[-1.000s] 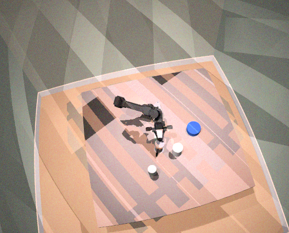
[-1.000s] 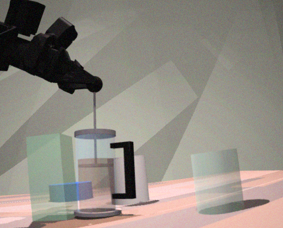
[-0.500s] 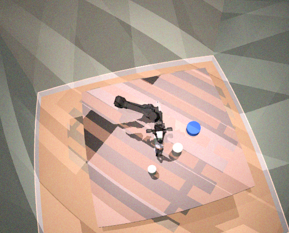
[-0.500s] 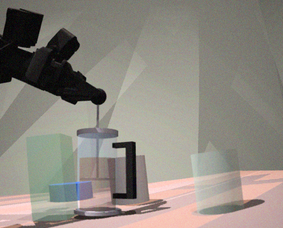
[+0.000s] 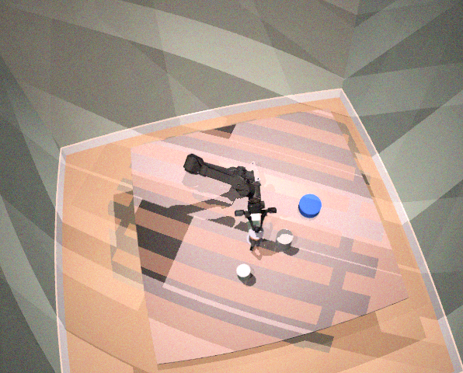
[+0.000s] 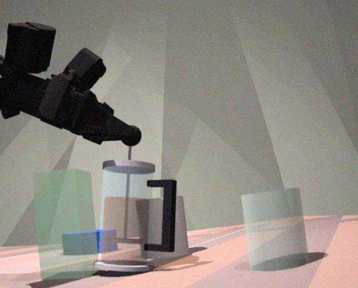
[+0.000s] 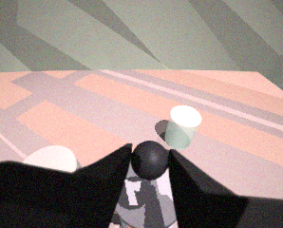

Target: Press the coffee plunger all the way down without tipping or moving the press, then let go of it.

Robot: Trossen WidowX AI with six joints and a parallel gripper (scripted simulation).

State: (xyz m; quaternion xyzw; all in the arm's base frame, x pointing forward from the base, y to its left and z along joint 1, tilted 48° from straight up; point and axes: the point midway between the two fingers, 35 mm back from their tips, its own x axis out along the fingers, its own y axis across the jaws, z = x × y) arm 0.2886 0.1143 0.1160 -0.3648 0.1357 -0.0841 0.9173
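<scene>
The coffee press is 9 cm below my gripper tip, 1 cm to the right of it and 1 cm behind it. From my gripper tip the other things lie so: blue disc 30 cm to the left, 17 cm behind, 16 cm below.
</scene>
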